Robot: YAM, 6 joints.
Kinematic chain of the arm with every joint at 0, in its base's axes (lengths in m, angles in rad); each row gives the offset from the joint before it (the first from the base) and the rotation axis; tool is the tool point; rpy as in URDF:
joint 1: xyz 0 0 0.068 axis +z
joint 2: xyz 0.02 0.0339 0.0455 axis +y
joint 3: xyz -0.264 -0.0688 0 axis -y
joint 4: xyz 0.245 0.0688 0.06 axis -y
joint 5: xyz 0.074 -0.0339 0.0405 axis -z
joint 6: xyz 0.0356 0 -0.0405 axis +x
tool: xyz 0 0 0 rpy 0 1.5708 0
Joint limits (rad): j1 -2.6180..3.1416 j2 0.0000..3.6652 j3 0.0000..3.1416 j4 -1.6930..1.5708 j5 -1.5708..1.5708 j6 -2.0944..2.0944
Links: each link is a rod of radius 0.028 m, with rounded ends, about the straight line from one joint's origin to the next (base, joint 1, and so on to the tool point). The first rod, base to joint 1, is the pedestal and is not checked.
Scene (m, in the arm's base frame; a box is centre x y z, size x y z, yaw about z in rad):
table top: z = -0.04
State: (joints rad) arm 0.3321 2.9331 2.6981 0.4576 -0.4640 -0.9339
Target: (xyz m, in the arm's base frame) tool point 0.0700 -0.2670 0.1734
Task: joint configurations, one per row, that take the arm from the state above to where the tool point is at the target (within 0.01 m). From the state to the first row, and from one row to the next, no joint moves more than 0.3 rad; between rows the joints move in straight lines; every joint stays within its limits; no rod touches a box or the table.
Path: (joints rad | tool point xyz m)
1: 0.0515 2.7076 2.4052 0.2586 -0.4349 -0.9339 | 0.6159 0.0468 0.2042
2: -0.2290 2.4821 2.1123 0.0596 -0.4058 -0.9339 | 0.5684 -0.1181 0.2101
3: -0.5096 2.2566 1.8195 -0.1394 -0.3767 -0.9339 | 0.4641 -0.2444 0.2101
4: -0.7901 2.0311 1.5266 -0.3384 -0.3476 -0.9339 | 0.3269 -0.3128 0.2039
5: -1.0707 1.8056 1.2337 -0.5374 -0.3185 -0.9339 | 0.1862 -0.3175 0.1916
6: -1.3512 1.5801 0.9408 -0.7364 -0.2894 -0.9339 | 0.0700 -0.2670 0.1734

